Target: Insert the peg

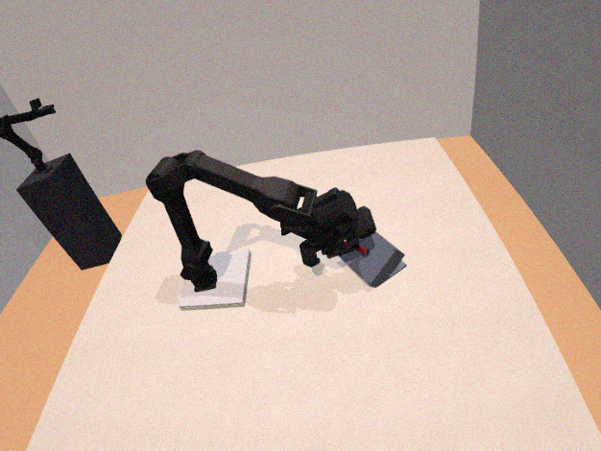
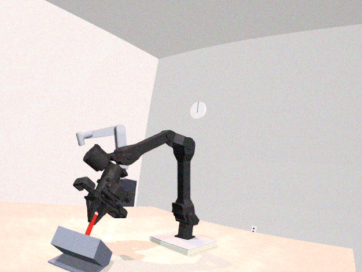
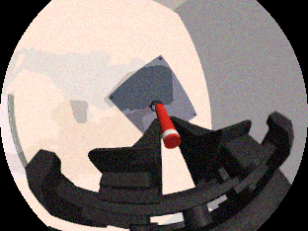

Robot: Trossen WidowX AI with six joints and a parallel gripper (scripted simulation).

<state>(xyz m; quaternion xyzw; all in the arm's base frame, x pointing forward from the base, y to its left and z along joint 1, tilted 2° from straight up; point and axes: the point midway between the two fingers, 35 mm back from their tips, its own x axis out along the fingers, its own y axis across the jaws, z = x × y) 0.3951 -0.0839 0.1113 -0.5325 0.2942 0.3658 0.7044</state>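
The grey sloped panel is 6 cm below my gripper tip, 4 cm ahead of it and 2 cm to the left of it. Round my gripper tip: red peg: 1 cm behind, 1 cm above.
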